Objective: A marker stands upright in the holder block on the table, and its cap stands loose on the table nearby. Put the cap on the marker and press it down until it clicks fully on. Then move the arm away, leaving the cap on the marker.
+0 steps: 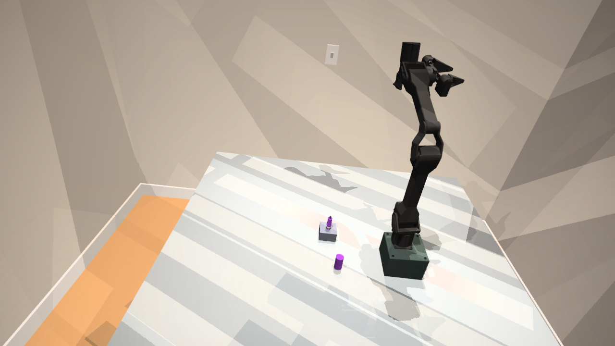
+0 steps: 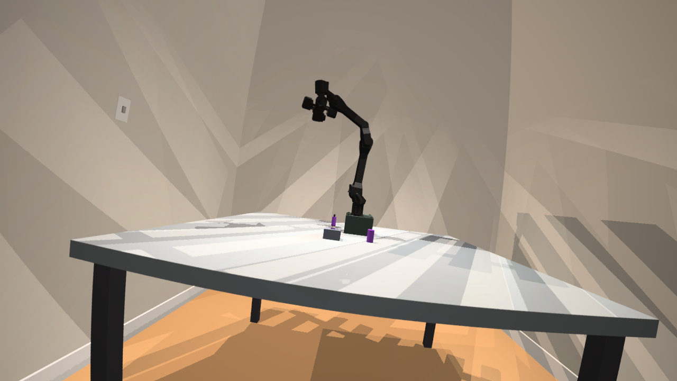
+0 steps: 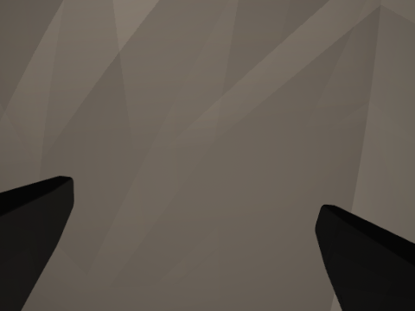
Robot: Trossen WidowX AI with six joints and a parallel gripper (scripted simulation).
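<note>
Now: the purple cap 610 mm below my gripper tip, 330 mm to the left of it and 330 mm ahead of it. Round my gripper tip: holder block (610 mm below, 370 mm ahead, 170 mm to the left).
</note>
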